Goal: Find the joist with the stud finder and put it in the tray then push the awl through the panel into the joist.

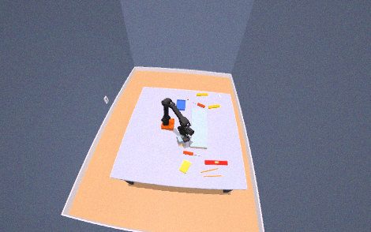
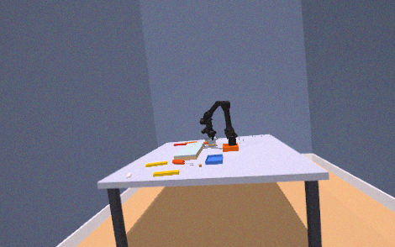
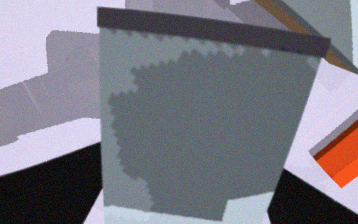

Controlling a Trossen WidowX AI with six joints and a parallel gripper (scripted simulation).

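Now: gripper tip 2 cm above the stud finder, 1 cm to the left of it and 1 cm past it. The rest, counted from my gripper tip: awl 6 cm below, 5 cm to the right, 4 cm behind; then red level 33 cm ahead, 25 cm to the right, 5 cm below; then yellow block 28 cm to the right, 5 cm below, 2 cm ahead.
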